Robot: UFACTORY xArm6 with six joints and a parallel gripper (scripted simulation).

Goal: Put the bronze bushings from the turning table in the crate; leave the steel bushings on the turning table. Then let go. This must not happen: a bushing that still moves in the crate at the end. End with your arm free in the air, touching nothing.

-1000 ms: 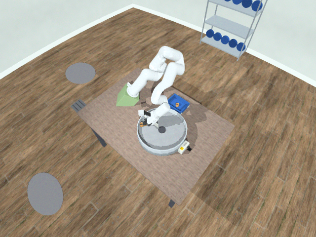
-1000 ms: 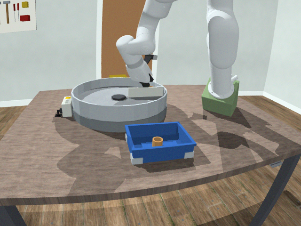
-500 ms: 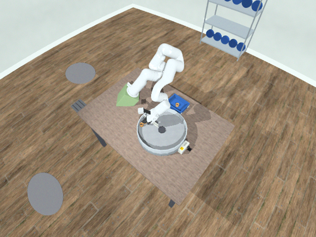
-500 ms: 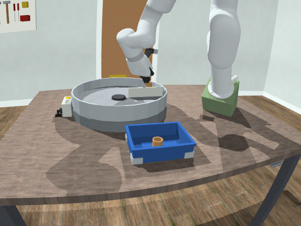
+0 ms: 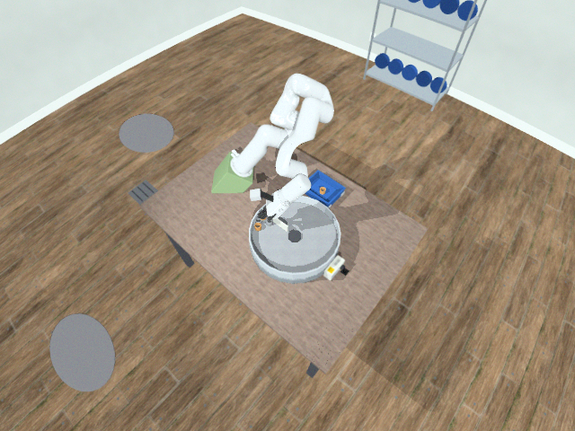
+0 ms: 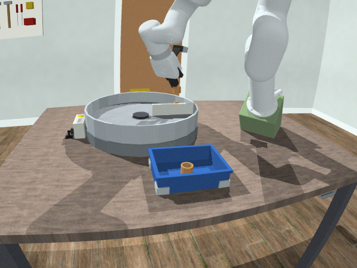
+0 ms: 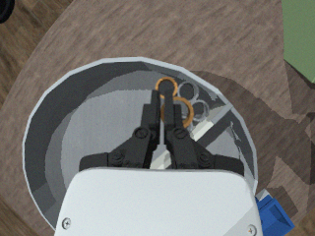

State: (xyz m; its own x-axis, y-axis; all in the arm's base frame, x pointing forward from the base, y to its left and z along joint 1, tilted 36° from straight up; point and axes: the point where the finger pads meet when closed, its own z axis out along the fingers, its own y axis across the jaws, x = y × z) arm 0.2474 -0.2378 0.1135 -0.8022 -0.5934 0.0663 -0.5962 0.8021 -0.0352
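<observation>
Now: the blue crate 70 mm ahead of my hand, 390 mm to the left of it and 150 mm below it. Round my hand: turning table (140 mm ahead, 50 mm to the left, 120 mm below).
</observation>
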